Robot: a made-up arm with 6 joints. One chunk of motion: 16 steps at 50 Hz.
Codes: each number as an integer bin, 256 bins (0 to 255) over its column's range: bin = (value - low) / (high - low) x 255, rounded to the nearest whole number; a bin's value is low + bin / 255 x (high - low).
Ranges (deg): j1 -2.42..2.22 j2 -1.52..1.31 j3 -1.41..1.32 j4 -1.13..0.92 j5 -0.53..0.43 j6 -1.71..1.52
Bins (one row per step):
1: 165 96 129 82 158 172
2: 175 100 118 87 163 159
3: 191 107 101 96 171 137
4: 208 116 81 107 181 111
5: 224 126 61 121 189 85
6: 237 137 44 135 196 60
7: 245 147 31 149 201 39
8: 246 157 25 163 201 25
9: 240 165 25 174 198 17
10: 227 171 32 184 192 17
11: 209 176 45 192 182 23
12: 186 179 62 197 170 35
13: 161 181 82 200 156 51
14: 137 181 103 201 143 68
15: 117 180 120 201 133 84
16: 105 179 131 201 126 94
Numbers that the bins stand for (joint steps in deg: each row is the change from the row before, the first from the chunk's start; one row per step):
1: 0.582 -0.455 -0.029 -0.471 0.065 0.469
2: 0.764 -0.410 -0.147 -0.431 0.084 0.304
3: 1.055 -0.333 -0.329 -0.358 0.114 0.025
4: 1.365 -0.233 -0.543 -0.270 0.151 -0.304
5: 1.656 -0.122 -0.757 -0.157 0.182 -0.633
6: 1.892 0.000 -0.939 -0.045 0.208 -0.950
7: 2.038 0.111 -1.078 0.068 0.227 -1.216
8: 2.056 0.222 -1.142 0.180 0.227 -1.393
9: 1.947 0.311 -1.142 0.269 0.215 -1.495
10: 1.711 0.378 -1.067 0.349 0.193 -1.495
11: 1.383 0.433 -0.928 0.414 0.155 -1.419
12: 0.964 0.467 -0.746 0.454 0.110 -1.267
13: 0.510 0.489 -0.532 0.478 0.057 -1.064
14: 0.073 0.489 -0.307 0.486 0.008 -0.849
15: -0.291 0.478 -0.125 0.486 -0.029 -0.646
16: -0.509 0.467 -0.008 0.486 -0.056 -0.519

